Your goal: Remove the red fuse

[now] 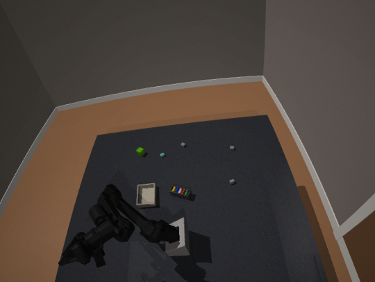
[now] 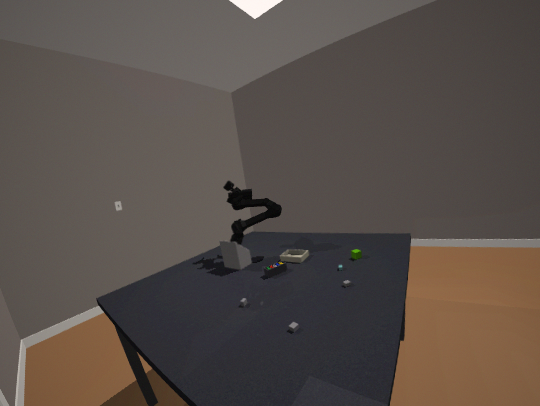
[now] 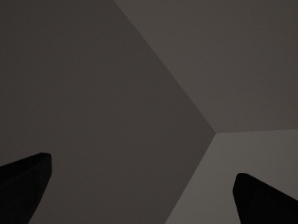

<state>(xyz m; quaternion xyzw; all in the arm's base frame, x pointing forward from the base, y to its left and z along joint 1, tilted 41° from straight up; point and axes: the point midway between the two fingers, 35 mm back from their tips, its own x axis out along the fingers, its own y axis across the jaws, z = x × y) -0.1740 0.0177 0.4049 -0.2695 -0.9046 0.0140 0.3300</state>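
Right now the red fuse is 470 mm ahead of my gripper tip, 340 mm to the right of it and 390 mm below it. From my gripper tip the other things lie so: yellow fuse 490 mm ahead, 290 mm to the right, 390 mm below; beige tray 480 mm ahead, 130 mm to the right, 410 mm below; blue fuse 480 mm ahead, 300 mm to the right, 390 mm below.
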